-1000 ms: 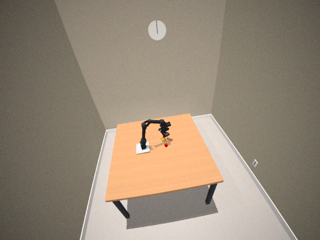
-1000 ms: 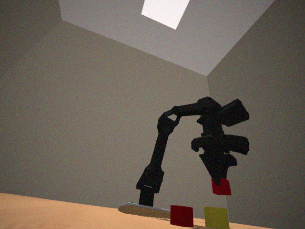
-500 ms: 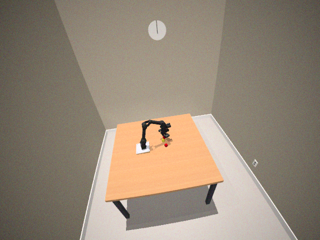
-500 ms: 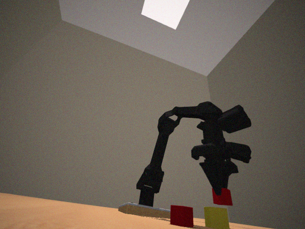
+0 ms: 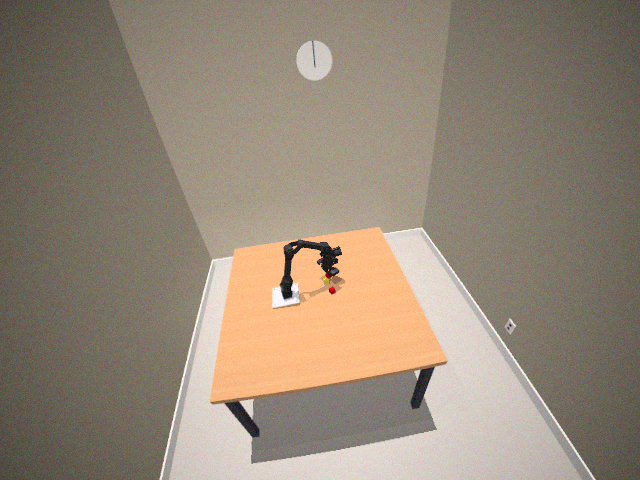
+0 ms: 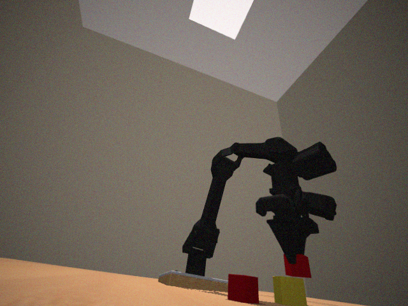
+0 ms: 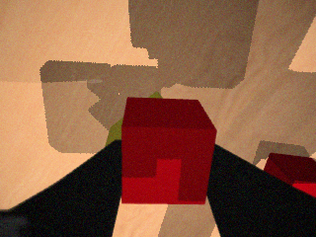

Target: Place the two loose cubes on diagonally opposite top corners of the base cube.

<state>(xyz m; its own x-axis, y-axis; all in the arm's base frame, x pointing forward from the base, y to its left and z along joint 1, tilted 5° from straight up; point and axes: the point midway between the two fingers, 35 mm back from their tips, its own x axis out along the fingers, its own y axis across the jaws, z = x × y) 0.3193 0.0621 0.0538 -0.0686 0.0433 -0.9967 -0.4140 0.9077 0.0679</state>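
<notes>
The yellow cube lies 2 cm behind my gripper tip, 1 cm to the right of it and 4 cm below it. Also, from my gripper tip: red cube (1 cm behind, 11 cm to the right, 4 cm below).
</notes>
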